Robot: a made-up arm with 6 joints.
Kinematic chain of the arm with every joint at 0, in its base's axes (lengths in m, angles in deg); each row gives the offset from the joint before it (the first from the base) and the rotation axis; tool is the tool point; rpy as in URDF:
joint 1: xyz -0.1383 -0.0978 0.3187 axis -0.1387 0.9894 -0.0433
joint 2: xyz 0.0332 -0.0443 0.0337 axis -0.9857 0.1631 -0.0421
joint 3: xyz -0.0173 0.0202 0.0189 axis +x
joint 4: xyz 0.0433 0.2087 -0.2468 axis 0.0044 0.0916 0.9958
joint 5: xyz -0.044 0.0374 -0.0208 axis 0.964 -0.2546 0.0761
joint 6: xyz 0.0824 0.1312 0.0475 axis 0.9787 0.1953 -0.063
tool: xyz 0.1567 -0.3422 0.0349 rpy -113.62 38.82 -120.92
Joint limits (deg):
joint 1: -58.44..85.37
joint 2: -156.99..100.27
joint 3: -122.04..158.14
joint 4: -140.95..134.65
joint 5: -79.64..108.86
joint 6: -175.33..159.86
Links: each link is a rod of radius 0.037 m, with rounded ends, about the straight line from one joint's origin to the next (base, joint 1, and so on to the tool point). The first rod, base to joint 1, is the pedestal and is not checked.
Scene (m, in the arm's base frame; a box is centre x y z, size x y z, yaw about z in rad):
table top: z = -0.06
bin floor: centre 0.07 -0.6 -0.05 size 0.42 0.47 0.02 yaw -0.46
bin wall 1: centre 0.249 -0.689 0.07 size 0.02 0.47 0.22 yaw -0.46
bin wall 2: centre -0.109 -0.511 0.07 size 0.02 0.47 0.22 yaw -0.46
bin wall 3: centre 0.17 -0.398 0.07 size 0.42 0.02 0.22 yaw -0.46
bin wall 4: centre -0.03 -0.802 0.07 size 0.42 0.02 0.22 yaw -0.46
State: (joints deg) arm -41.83 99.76 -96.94 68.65 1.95 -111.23
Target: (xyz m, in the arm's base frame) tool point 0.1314 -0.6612 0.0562
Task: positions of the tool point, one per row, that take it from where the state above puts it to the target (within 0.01 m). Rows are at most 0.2 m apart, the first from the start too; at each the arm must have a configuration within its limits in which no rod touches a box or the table.
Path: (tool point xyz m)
1: -0.3442 -0.6072 0.2574
2: -0.2780 -0.6443 0.3857
3: -0.1702 -0.6389 0.4840
4: -0.0432 -0.5934 0.5311
5: 0.0731 -0.5163 0.5207
6: 0.0007 -0.6100 0.4768
7: -0.0408 -0.6786 0.3831
8: -0.0337 -0.7124 0.2626
9: 0.0267 -0.7065 0.1445
10: 0.1314 -0.6612 0.0562

